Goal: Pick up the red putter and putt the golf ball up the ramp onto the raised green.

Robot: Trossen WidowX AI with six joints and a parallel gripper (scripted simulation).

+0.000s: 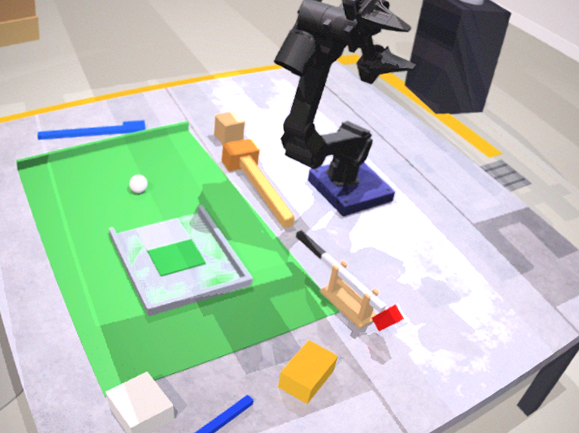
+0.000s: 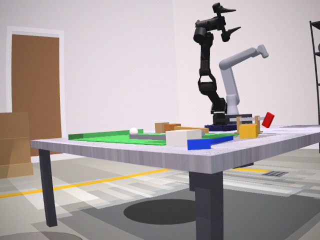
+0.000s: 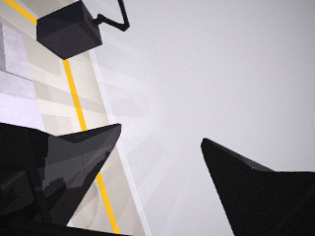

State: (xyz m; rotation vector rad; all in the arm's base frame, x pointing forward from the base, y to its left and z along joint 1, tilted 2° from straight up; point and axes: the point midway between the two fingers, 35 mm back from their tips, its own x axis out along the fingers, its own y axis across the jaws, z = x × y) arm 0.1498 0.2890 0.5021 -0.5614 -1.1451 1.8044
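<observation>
Right now the red putter is 3 cm ahead of my gripper tip, 2 cm to the left of it and 47 cm below it. Round my gripper tip: yellow block 18 cm ahead, 17 cm to the left, 51 cm below; then wooden putter stand 3 cm ahead, 3 cm to the left, 49 cm below; then white block 47 cm ahead, 17 cm to the left, 51 cm below.
</observation>
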